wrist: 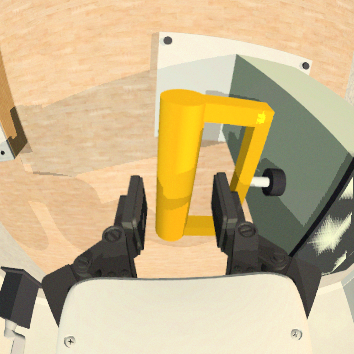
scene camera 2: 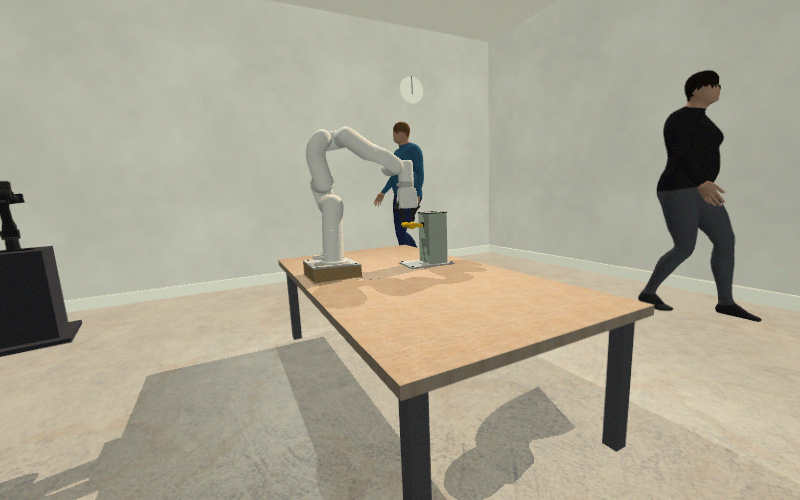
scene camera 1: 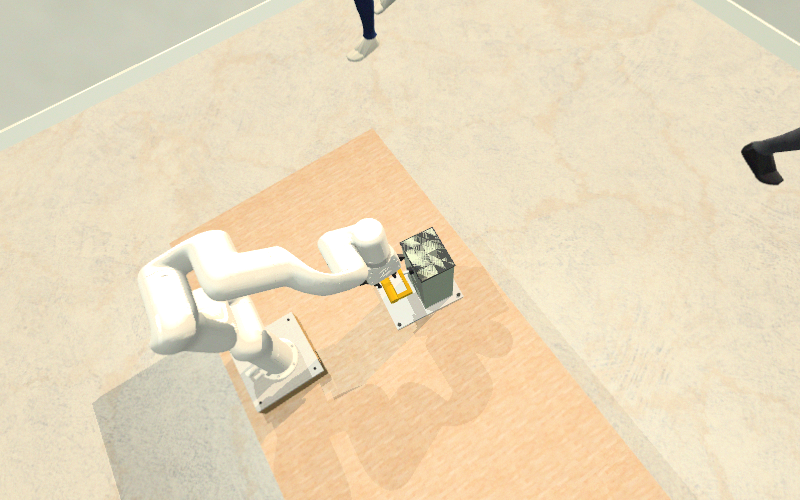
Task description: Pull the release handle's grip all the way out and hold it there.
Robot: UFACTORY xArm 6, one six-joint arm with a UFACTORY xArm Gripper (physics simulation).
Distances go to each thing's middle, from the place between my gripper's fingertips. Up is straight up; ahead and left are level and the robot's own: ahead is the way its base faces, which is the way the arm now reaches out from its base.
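From my hand, white base plate [scene camera 1: 409, 309]: 30 mm to the right, 90 mm ahead, 220 mm below.
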